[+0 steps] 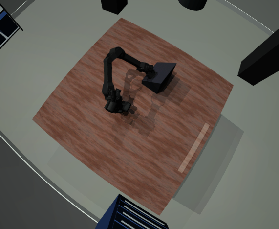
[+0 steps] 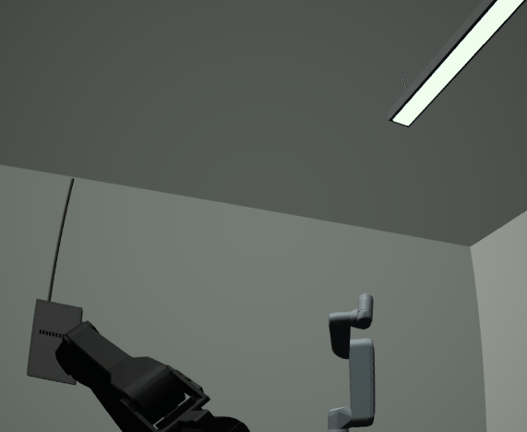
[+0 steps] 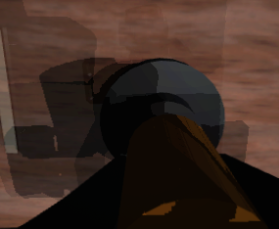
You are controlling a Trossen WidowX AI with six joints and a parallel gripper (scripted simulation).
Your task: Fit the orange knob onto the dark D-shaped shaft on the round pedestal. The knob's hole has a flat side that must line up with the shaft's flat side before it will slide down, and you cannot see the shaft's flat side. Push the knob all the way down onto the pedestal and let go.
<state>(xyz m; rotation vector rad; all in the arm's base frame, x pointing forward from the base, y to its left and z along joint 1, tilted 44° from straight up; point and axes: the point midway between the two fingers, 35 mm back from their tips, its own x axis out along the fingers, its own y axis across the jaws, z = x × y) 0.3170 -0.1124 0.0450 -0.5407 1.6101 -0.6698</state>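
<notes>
The orange knob lies 2 cm above my gripper tip. From my gripper tip the other things lie so: round pedestal (4 cm below).
</notes>
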